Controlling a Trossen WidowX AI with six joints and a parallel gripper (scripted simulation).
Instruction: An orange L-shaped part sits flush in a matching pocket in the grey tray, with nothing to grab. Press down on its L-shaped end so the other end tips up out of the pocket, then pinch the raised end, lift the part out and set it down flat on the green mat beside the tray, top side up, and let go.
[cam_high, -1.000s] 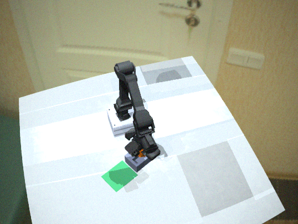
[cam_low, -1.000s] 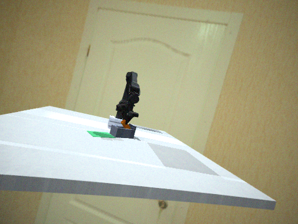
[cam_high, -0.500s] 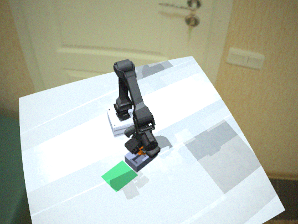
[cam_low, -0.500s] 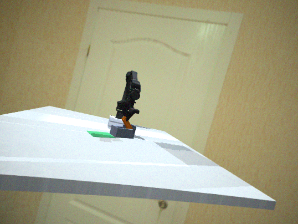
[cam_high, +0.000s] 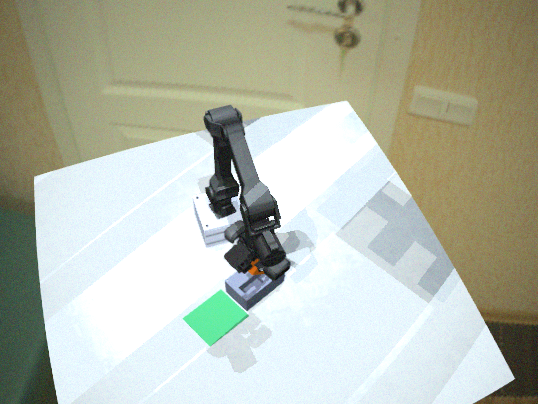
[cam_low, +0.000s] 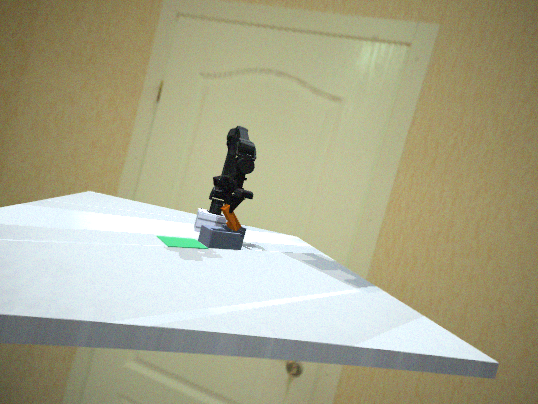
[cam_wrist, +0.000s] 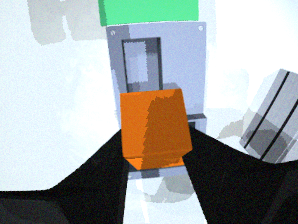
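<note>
The green mat is 2 cm ahead of my gripper tip, 14 cm to the right of it and 15 cm below it. Also, from my gripper tip: orange L-shaped part (2 cm behind, 3 cm to the left, 3 cm below).
</note>
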